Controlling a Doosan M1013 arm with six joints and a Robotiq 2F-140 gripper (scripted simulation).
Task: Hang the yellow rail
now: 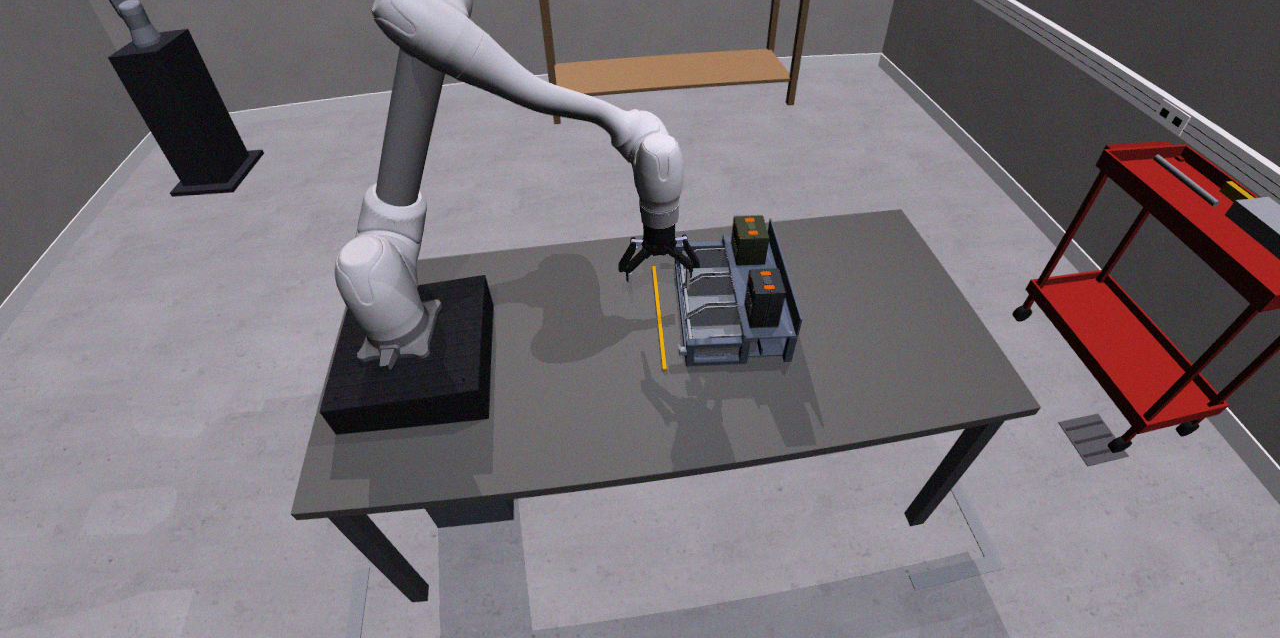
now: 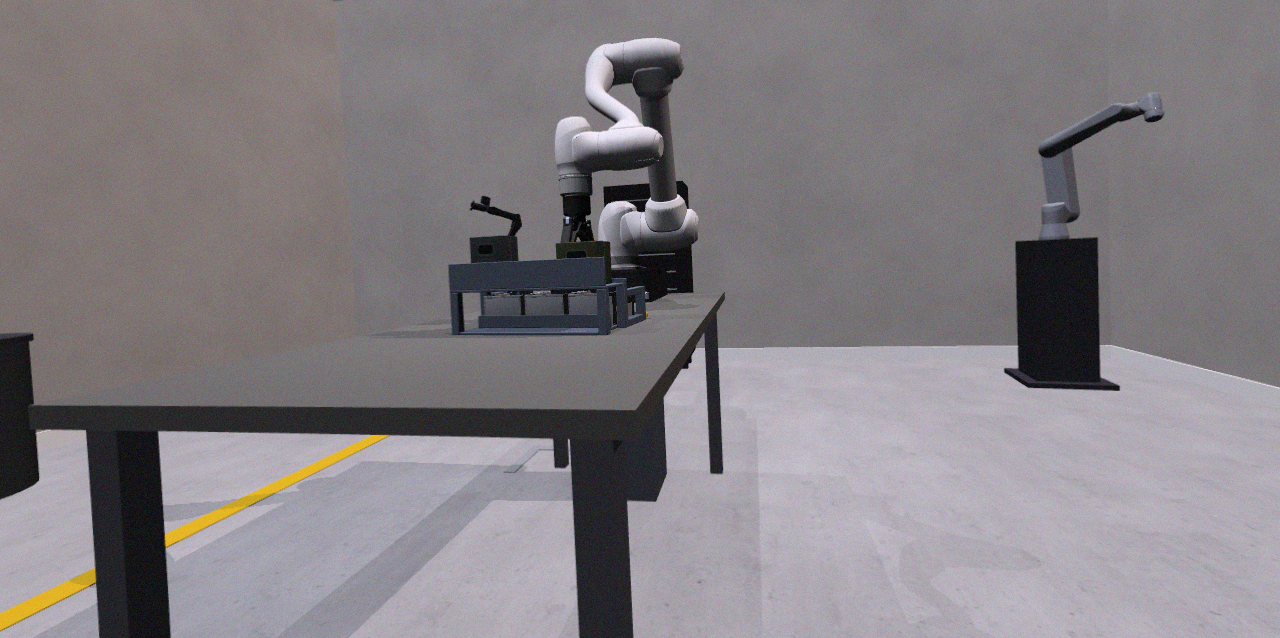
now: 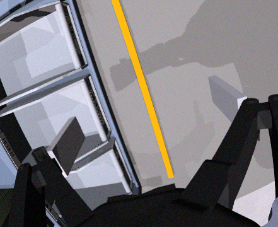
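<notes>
The yellow rail lies 110 mm below my hand. Round my hand: rack front bar: 110 mm below, 60 mm ahead, 10 mm to the left.
</notes>
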